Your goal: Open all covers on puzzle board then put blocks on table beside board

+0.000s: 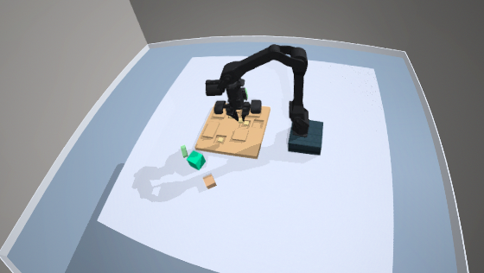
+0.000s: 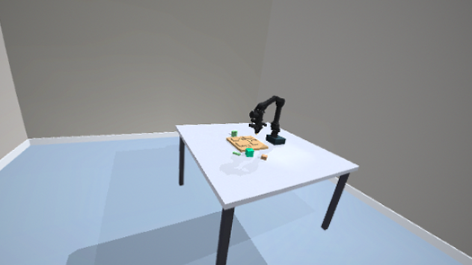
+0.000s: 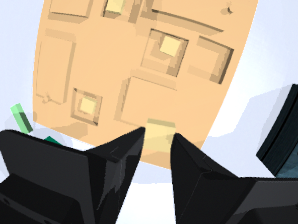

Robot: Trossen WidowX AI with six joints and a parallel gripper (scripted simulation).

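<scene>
Right now my gripper tip is 10 cm above the tan puzzle board, 7 cm short of it and 5 cm to the left of it. From my gripper tip the other things lie so: tan cube 26 cm to the left, 10 cm below, 7 cm ahead; light green bar 26 cm ahead, 14 cm to the left, 11 cm below; green cube 18 cm to the left, 16 cm ahead, 9 cm below.
</scene>
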